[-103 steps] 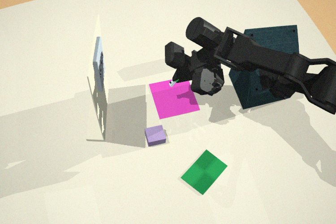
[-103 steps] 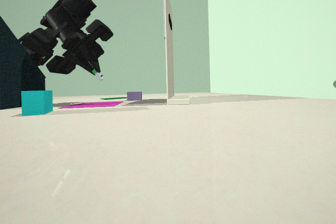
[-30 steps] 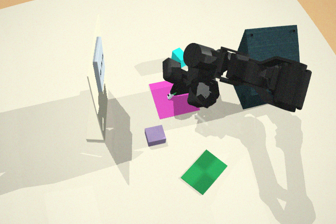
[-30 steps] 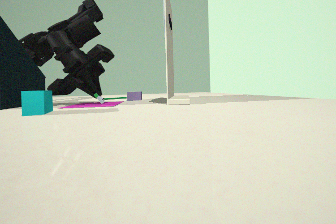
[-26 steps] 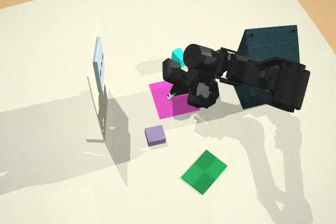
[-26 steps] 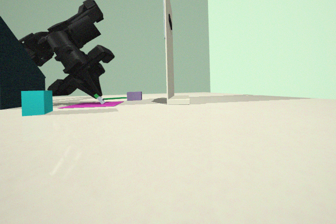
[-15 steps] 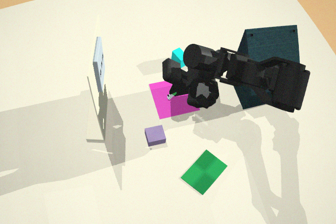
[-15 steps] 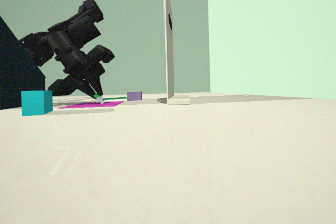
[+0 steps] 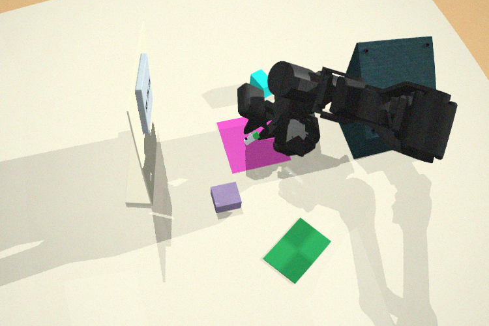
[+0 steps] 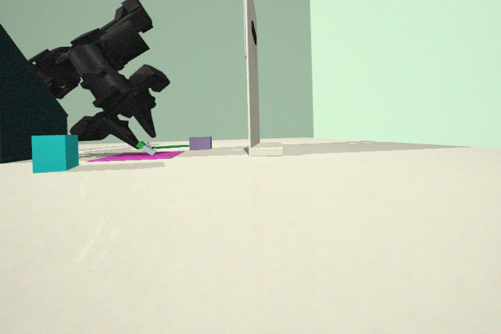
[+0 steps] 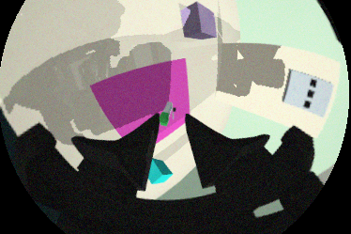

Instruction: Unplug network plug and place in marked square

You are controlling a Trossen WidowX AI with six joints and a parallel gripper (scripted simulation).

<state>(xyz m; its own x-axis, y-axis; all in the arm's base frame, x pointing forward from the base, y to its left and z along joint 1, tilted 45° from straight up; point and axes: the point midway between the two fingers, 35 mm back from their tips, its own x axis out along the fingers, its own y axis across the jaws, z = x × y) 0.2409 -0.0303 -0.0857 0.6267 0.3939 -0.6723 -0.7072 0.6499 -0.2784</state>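
Right now the green plug is 1 cm below my gripper tip. From my gripper tip the other things lie so: magenta square: 2 cm below, 1 cm behind.
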